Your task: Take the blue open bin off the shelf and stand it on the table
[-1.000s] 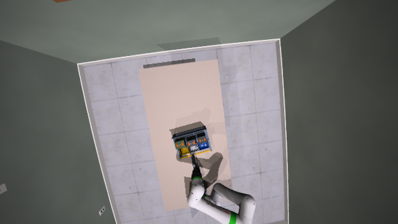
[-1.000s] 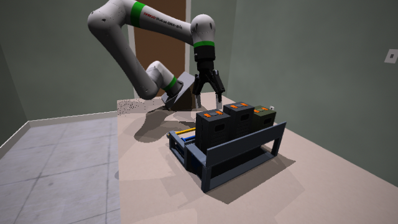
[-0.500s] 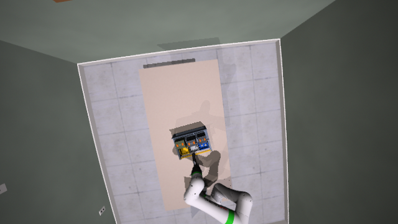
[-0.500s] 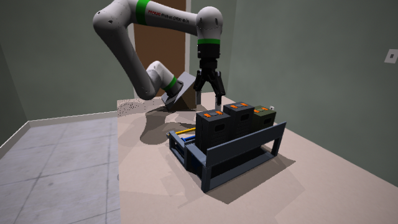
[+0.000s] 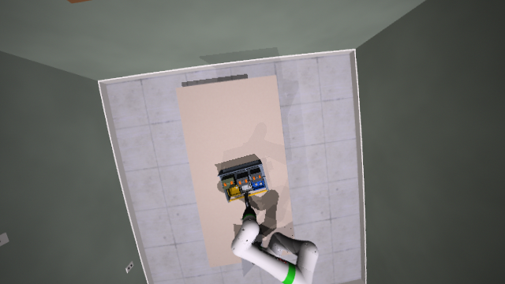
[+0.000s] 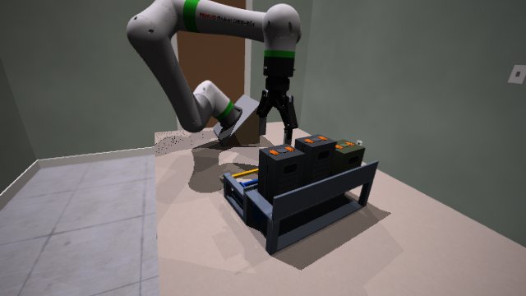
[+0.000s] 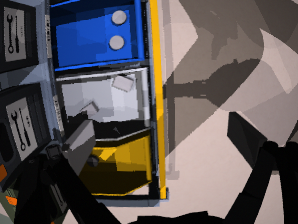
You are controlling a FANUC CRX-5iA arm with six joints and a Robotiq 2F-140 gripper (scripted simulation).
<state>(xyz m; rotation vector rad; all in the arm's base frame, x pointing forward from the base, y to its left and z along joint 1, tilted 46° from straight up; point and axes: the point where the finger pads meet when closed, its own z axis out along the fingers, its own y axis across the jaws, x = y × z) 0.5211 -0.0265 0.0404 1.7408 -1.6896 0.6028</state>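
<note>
The yellow rail lies 110 mm below my hand. Round my hand: grey bin 100 mm ahead, 10 mm to the left, 130 mm below; then yellow bin 100 mm ahead, 120 mm to the left, 130 mm below; then blue open bin 110 mm ahead, 100 mm to the right, 130 mm below.
</note>
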